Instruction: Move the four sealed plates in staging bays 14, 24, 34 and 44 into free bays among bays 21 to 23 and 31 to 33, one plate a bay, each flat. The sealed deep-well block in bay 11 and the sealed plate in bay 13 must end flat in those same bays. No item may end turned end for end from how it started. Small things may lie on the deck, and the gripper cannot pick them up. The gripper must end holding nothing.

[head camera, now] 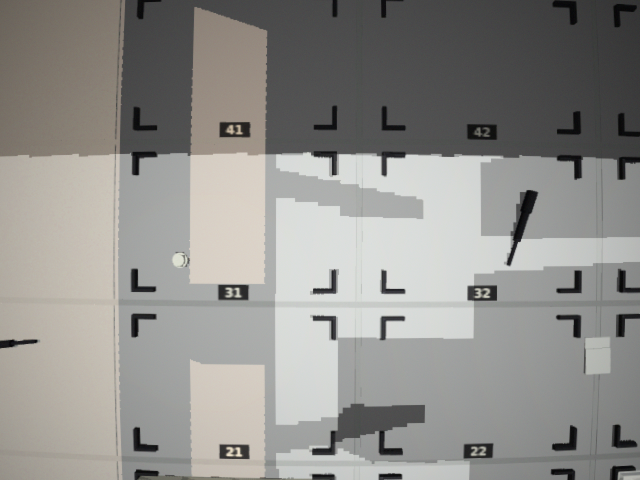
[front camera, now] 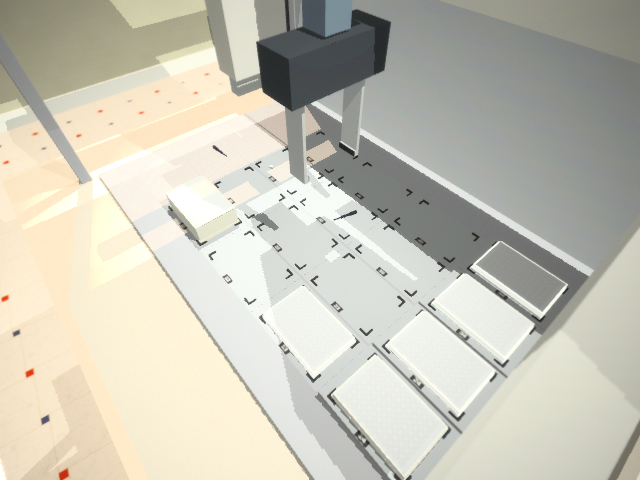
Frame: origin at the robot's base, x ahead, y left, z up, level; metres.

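Seen in the pictures: gripper, fingertip midpoint: (front camera: 324, 163); robot's base at its link origin: (front camera: 170, 207).
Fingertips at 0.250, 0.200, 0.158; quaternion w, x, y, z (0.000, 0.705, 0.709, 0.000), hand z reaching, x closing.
Note:
Pixels of each thing's top centre, then the offset from my fingertips to it, as dx, dy, dz. "*": a spot on its surface instead.
- bay 14 at a spot on its surface: (front camera: 390, 415) * +0.312, -0.160, -0.129
- bay 24 at a spot on its surface: (front camera: 442, 361) * +0.312, -0.054, -0.129
- bay 34 at a spot on its surface: (front camera: 483, 317) * +0.311, +0.049, -0.130
- bay 44 at a spot on its surface: (front camera: 519, 277) * +0.309, +0.158, -0.129
- sealed plate at its top centre: (front camera: 307, 325) +0.142, -0.157, -0.144
- cream deep-well block at its top centre: (front camera: 199, 199) -0.186, -0.157, -0.116
- black pen-like tool at its top centre: (head camera: 524, 228) (front camera: 345, 214) +0.002, +0.054, -0.150
- small white cap at its top centre: (head camera: 178, 260) (front camera: 270, 165) -0.221, +0.032, -0.154
- small white square piece at its top centre: (head camera: 598, 355) (front camera: 332, 255) +0.059, -0.032, -0.157
- black tool at its top centre: (front camera: 219, 149) -0.347, -0.026, -0.150
Four sealed plates lie flat in bay 14 (front camera: 390, 415), bay 24 (front camera: 442, 361), bay 34 (front camera: 483, 317) and bay 44 (front camera: 519, 277). The sealed plate (front camera: 310, 330) in bay 13 lies flat. The cream deep-well block (front camera: 201, 206) sits flat in bay 11; its edge shows at the bottom of the head view. My gripper (front camera: 326, 165) is open and empty, its jaws wide apart above the far part of the deck; the jaws do not show in the head view. A black pen-like tool (front camera: 345, 214) (head camera: 522, 227) lies in bay 32. A small white cap (front camera: 270, 166) (head camera: 179, 259) lies in bay 31.
A small white square piece (front camera: 332, 255) (head camera: 597, 356) lies between bays 22 and 23. Another black tool (front camera: 219, 150) (head camera: 18, 343) lies left of the bays in the head view. The parked pipetting stage (front camera: 235, 46) stands behind the gripper.

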